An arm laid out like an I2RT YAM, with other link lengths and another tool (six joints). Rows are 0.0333 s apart.
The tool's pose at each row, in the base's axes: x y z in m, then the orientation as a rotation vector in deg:
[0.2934 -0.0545 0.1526 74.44 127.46 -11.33]
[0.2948 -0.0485 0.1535 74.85 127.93 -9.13]
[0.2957 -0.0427 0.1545 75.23 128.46 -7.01]
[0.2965 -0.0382 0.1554 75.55 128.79 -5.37]
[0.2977 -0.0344 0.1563 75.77 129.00 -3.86]
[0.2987 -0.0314 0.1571 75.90 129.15 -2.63]
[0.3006 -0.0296 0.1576 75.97 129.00 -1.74]
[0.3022 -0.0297 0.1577 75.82 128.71 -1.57]
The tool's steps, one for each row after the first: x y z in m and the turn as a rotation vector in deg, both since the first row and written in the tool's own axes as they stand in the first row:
[0.0036 0.0044 -0.0025 -1.11 1.22 0.51]
[0.0071 0.0084 -0.0053 -2.15 2.48 0.95]
[0.0097 0.0115 -0.0075 -2.95 3.40 1.33]
[0.0117 0.0146 -0.0092 -3.74 4.16 1.69]
[0.0132 0.0172 -0.0107 -4.40 4.76 1.95]
[0.0135 0.0198 -0.0111 -4.97 4.98 2.24]
[0.0128 0.0211 -0.0105 -5.23 4.75 2.31]

